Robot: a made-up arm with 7 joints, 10 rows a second.
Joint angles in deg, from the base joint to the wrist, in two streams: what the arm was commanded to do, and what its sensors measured. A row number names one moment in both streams.
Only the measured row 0 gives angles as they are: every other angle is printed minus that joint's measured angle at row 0.
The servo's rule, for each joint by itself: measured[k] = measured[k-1] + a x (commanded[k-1-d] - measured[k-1]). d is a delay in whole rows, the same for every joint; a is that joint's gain. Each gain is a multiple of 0.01, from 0.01 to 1. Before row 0 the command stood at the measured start. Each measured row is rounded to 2 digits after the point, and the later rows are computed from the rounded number. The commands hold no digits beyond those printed.
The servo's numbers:
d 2
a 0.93 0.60 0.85 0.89 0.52 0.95 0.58
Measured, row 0:
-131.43, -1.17, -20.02, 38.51, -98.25, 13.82, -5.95
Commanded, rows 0 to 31:
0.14, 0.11, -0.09, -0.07, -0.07, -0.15, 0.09
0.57, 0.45, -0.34, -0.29, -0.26, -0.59, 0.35
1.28, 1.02, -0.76, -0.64, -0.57, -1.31, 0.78
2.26, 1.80, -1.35, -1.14, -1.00, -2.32, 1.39
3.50, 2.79, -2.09, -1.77, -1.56, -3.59, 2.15
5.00, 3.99, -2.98, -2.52, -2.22, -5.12, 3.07
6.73, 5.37, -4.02, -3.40, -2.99, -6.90, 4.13
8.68, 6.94, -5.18, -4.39, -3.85, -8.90, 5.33
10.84, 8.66, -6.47, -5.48, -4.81, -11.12, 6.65
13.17, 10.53, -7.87, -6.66, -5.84, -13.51, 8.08
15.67, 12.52, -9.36, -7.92, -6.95, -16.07, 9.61
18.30, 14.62, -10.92, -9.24, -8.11, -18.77, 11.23
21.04, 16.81, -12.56, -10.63, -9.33, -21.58, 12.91
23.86, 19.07, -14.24, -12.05, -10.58, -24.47, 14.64
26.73, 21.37, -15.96, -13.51, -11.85, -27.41, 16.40
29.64, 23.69, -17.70, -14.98, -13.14, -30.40, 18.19
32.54, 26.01, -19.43, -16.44, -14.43, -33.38, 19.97
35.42, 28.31, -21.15, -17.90, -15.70, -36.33, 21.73
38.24, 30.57, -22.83, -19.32, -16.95, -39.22, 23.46
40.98, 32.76, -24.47, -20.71, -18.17, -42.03, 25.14
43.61, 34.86, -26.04, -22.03, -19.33, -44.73, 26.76
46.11, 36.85, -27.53, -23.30, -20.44, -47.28, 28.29
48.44, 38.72, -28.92, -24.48, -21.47, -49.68, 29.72
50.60, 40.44, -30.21, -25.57, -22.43, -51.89, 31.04
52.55, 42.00, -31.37, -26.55, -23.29, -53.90, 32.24
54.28, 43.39, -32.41, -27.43, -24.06, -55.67, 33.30
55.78, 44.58, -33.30, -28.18, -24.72, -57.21, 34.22
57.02, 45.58, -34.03, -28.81, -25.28, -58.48, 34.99
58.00, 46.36, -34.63, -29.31, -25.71, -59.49, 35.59
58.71, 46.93, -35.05, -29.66, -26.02, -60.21, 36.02
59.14, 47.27, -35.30, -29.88, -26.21, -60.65, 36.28
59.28, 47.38, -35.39, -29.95, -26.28, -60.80, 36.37
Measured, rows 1 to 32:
0.00, 0.00, 0.00, 0.00, 0.00, 0.00, 0.00
0.00, 0.00, 0.00, 0.00, 0.00, 0.00, 0.00
0.13, 0.07, -0.08, -0.06, -0.04, -0.14, 0.05
0.54, 0.30, -0.30, -0.26, -0.15, -0.57, 0.22
1.23, 0.73, -0.69, -0.60, -0.37, -1.27, 0.54
2.19, 1.37, -1.25, -1.08, -0.70, -2.27, 1.03
3.41, 2.22, -1.96, -1.69, -1.15, -3.52, 1.68
4.89, 3.28, -2.83, -2.43, -1.71, -5.04, 2.49
6.60, 4.53, -3.84, -3.29, -2.38, -6.81, 3.44
8.53, 5.98, -4.98, -4.27, -3.14, -8.80, 4.54
10.68, 7.59, -6.25, -5.35, -4.01, -11.00, 5.76
13.00, 9.35, -7.63, -6.52, -4.96, -13.38, 7.11
15.48, 11.25, -9.10, -7.77, -5.99, -15.94, 8.56
18.10, 13.27, -10.65, -9.08, -7.09, -18.63, 10.11
20.83, 15.39, -12.27, -10.46, -8.25, -21.43, 11.73
23.65, 17.60, -13.94, -11.88, -9.46, -24.32, 13.42
26.51, 19.86, -15.66, -13.33, -10.70, -27.26, 15.15
29.42, 22.16, -17.39, -14.80, -11.97, -30.24, 16.91
32.32, 24.47, -19.12, -16.26, -13.25, -33.22, 18.68
35.20, 26.77, -20.85, -17.72, -14.52, -36.17, 20.45
38.03, 29.05, -22.53, -19.14, -15.78, -39.07, 22.20
40.77, 31.28, -24.18, -20.54, -17.02, -41.88, 23.91
43.41, 33.43, -25.76, -21.87, -18.22, -44.59, 25.56
45.92, 35.48, -27.26, -23.14, -19.37, -47.15, 27.14
48.26, 37.42, -28.67, -24.33, -20.46, -49.55, 28.64
50.44, 39.23, -29.98, -25.43, -21.48, -51.77, 30.03
52.40, 40.89, -31.16, -26.43, -22.42, -53.79, 31.31
54.15, 42.39, -32.22, -27.32, -23.27, -55.58, 32.46
55.67, 43.70, -33.14, -28.09, -24.02, -57.13, 33.48
56.93, 44.83, -33.90, -28.73, -24.68, -58.41, 34.36
57.93, 45.75, -34.52, -29.25, -25.22, -59.44, 35.07
58.66, 46.46, -34.97, -29.61, -25.64, -60.17, 35.62

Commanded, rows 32 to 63:
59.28, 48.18, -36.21, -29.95, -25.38, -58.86, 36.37
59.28, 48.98, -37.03, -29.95, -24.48, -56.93, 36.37
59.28, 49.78, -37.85, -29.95, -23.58, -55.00, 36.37
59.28, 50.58, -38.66, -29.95, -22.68, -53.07, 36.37
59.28, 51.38, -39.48, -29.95, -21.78, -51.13, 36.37
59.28, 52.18, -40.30, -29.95, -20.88, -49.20, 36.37
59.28, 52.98, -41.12, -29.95, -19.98, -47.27, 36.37
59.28, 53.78, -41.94, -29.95, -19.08, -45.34, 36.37
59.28, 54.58, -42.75, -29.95, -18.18, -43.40, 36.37
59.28, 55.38, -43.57, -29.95, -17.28, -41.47, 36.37
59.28, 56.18, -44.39, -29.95, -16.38, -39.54, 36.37
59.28, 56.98, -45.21, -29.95, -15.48, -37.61, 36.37
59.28, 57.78, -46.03, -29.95, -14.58, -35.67, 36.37
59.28, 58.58, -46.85, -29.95, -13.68, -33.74, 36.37
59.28, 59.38, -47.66, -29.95, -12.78, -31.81, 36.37
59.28, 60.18, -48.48, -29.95, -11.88, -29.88, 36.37
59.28, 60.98, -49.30, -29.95, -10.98, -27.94, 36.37
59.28, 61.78, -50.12, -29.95, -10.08, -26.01, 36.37
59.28, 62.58, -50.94, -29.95, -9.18, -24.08, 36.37
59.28, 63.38, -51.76, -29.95, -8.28, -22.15, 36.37
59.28, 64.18, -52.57, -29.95, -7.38, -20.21, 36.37
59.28, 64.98, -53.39, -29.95, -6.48, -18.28, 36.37
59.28, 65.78, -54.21, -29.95, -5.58, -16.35, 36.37
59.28, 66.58, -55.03, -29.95, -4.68, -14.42, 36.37
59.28, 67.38, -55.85, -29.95, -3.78, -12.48, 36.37
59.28, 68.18, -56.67, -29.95, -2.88, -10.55, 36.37
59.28, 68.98, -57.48, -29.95, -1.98, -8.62, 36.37
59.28, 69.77, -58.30, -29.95, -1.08, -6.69, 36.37
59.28, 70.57, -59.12, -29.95, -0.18, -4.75, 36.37
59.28, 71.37, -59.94, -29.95, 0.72, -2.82, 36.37
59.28, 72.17, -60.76, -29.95, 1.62, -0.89, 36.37
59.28, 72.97, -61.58, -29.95, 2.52, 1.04, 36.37
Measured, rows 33 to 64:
59.11, 46.95, -35.25, -29.85, -25.94, -60.63, 36.00
59.27, 47.21, -35.37, -29.94, -26.12, -60.79, 36.21
59.28, 47.79, -36.08, -29.95, -25.74, -58.96, 36.30
59.28, 48.50, -36.89, -29.95, -25.08, -57.03, 36.34
59.28, 49.27, -37.71, -29.95, -24.30, -55.10, 36.36
59.28, 50.06, -38.52, -29.95, -23.46, -53.17, 36.37
59.28, 50.85, -39.34, -29.95, -22.59, -51.23, 36.37
59.28, 51.65, -40.16, -29.95, -21.70, -49.30, 36.37
59.28, 52.45, -40.98, -29.95, -20.81, -47.37, 36.37
59.28, 53.25, -41.80, -29.95, -19.91, -45.44, 36.37
59.28, 54.05, -42.61, -29.95, -19.01, -43.50, 36.37
59.28, 54.85, -43.43, -29.95, -18.11, -41.57, 36.37
59.28, 55.65, -44.25, -29.95, -17.21, -39.64, 36.37
59.28, 56.45, -45.07, -29.95, -16.31, -37.71, 36.37
59.28, 57.25, -45.89, -29.95, -15.41, -35.77, 36.37
59.28, 58.05, -46.71, -29.95, -14.51, -33.84, 36.37
59.28, 58.85, -47.52, -29.95, -13.61, -31.91, 36.37
59.28, 59.65, -48.34, -29.95, -12.71, -29.98, 36.37
59.28, 60.45, -49.16, -29.95, -11.81, -28.04, 36.37
59.28, 61.25, -49.98, -29.95, -10.91, -26.11, 36.37
59.28, 62.05, -50.80, -29.95, -10.01, -24.18, 36.37
59.28, 62.85, -51.62, -29.95, -9.11, -22.25, 36.37
59.28, 63.65, -52.43, -29.95, -8.21, -20.31, 36.37
59.28, 64.45, -53.25, -29.95, -7.31, -18.38, 36.37
59.28, 65.25, -54.07, -29.95, -6.41, -16.45, 36.37
59.28, 66.05, -54.89, -29.95, -5.51, -14.52, 36.37
59.28, 66.85, -55.71, -29.95, -4.61, -12.58, 36.37
59.28, 67.65, -56.53, -29.95, -3.71, -10.65, 36.37
59.28, 68.45, -57.34, -29.95, -2.81, -8.72, 36.37
59.28, 69.24, -58.16, -29.95, -1.91, -6.79, 36.37
59.28, 70.04, -58.98, -29.95, -1.01, -4.85, 36.37
59.28, 70.84, -59.80, -29.95, -0.11, -2.92, 36.37

